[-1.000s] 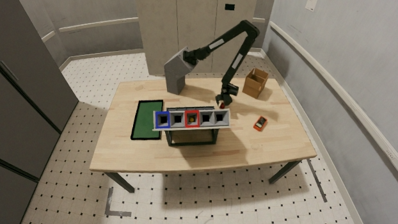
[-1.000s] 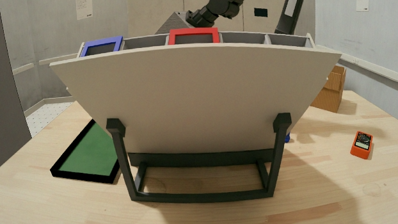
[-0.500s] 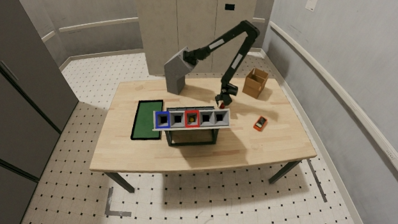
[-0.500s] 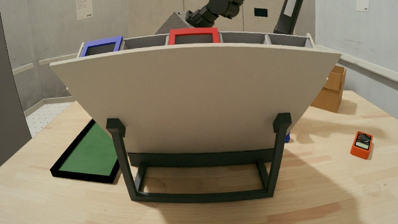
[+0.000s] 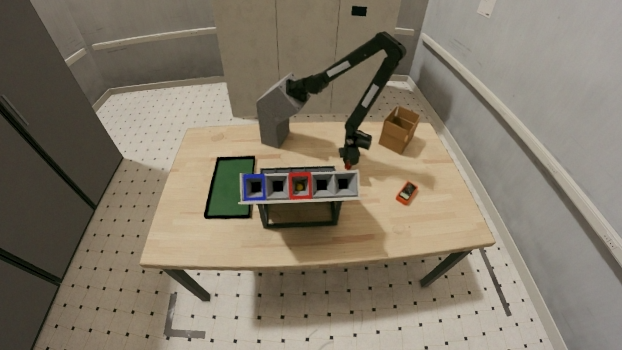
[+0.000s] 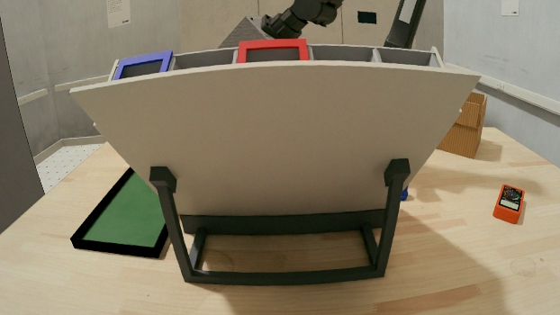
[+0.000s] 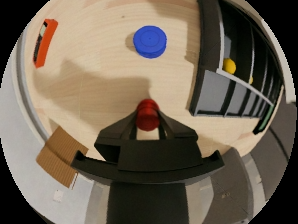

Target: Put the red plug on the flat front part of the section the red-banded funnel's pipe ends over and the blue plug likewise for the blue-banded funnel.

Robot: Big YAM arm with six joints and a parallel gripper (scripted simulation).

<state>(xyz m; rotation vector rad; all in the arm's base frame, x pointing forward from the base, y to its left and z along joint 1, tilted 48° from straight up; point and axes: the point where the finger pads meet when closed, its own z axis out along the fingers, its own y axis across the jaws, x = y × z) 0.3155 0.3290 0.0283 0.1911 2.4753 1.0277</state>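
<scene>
My gripper is now 100 mm short of the blue plug and 10 mm above it. From my hand the other things lie so: red plug: 10 mm below; pale cover: 220 mm ahead, 260 mm to the right, 180 mm above; orange device: 200 mm ahead, 270 mm to the left, 10 mm below.
</scene>
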